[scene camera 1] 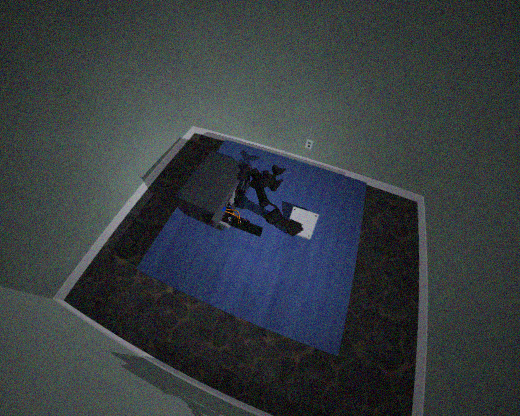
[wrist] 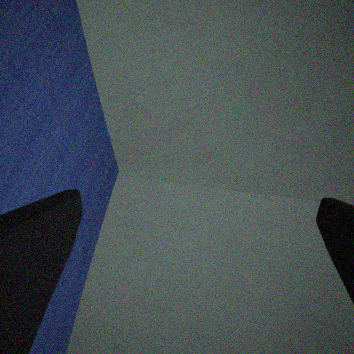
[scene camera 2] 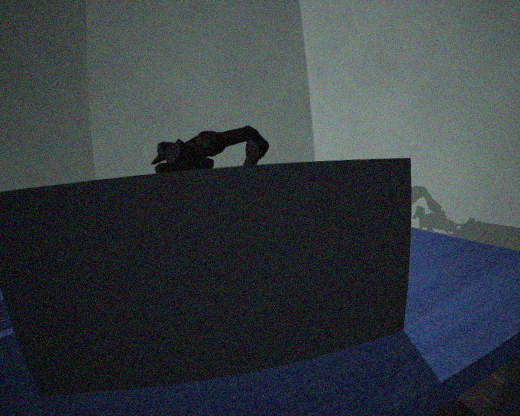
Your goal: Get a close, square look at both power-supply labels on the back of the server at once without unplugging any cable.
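Where they show: gripper, between the fingertips: point(scene camera 1: 284, 174) point(wrist: 203, 206); arm's base, origin of its link: point(scene camera 1: 296, 226).
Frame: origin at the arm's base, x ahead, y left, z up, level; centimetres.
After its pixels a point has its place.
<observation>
The server point(scene camera 1: 207, 182) @(x 63.0, y 3.7, z 16.8 cm) point(scene camera 2: 215, 265) @(x 76.3, y -0.7, z 7.9 cm) is a large dark box. In scene camera 1, orange cables point(scene camera 1: 238, 214) @(x 32.9, y 16.6, z 17.5 cm) show at its near right edge. The power-supply labels cannot be made out in any view. My gripper point(scene camera 1: 282, 175) @(x 19.4, y -21.6, z 20.2 cm) point(wrist: 203, 206) @(x 19.4, y -21.6, z 20.2 cm) is open and empty. In scene camera 1 it is to the right of the server's far right side, with its fingers pointing right, away from the box. In scene camera 2 my arm point(scene camera 2: 220, 141) @(x 31.7, y 1.7, z 28.0 cm) shows above the server's top edge, which hides its lower part. The wrist view shows mat and wall between the fingers.
A black bar-shaped object point(scene camera 1: 248, 227) @(x 24.9, y 21.0, z 15.2 cm) lies on the blue mat point(scene camera 1: 265, 280) @(x 4.7, y 39.9, z -5.3 cm) point(scene camera 2: 465, 285) @(x 72.3, y 40.5, z -5.3 cm) point(wrist: 40, 110) @(x 1.5, y -45.1, z -5.3 cm) beside the cables. My arm's base stands at a white plate point(scene camera 1: 310, 220) @(x -7.3, y -5.4, z 4.9 cm). Pale walls point(scene camera 1: 350, 75) point(scene camera 2: 200, 65) point(wrist: 220, 100) surround the area, and one bears a white outlet point(scene camera 1: 309, 144).
</observation>
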